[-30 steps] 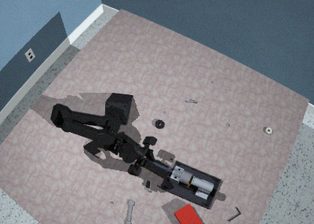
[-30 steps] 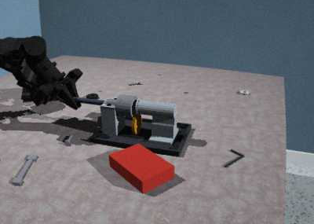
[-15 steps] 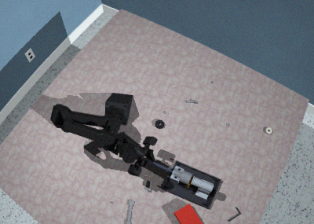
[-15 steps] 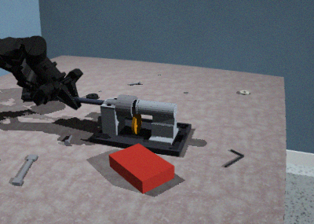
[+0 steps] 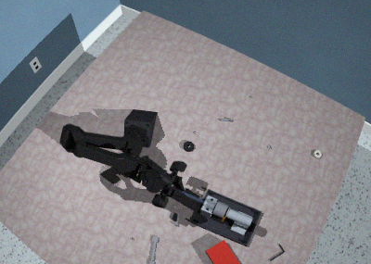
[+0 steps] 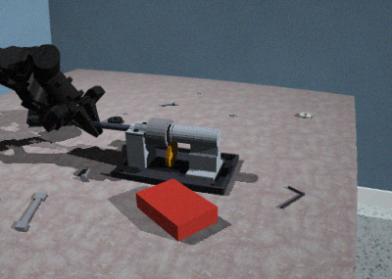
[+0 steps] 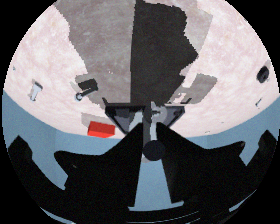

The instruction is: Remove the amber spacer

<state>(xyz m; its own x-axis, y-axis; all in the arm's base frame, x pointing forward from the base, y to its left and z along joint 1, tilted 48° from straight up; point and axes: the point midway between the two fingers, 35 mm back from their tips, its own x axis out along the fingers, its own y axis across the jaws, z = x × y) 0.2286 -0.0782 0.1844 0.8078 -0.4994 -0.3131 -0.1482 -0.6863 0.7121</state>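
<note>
Now: hand 90 mm short of the dark shaft and 10 mm to the left of it. From my hand the other things lie so: black disc: 220 mm to the left, 80 mm below, 30 mm behind; grey spacer: 180 mm ahead, 30 mm to the right; amber spacer: 190 mm ahead, 50 mm below, 30 mm to the right.
</note>
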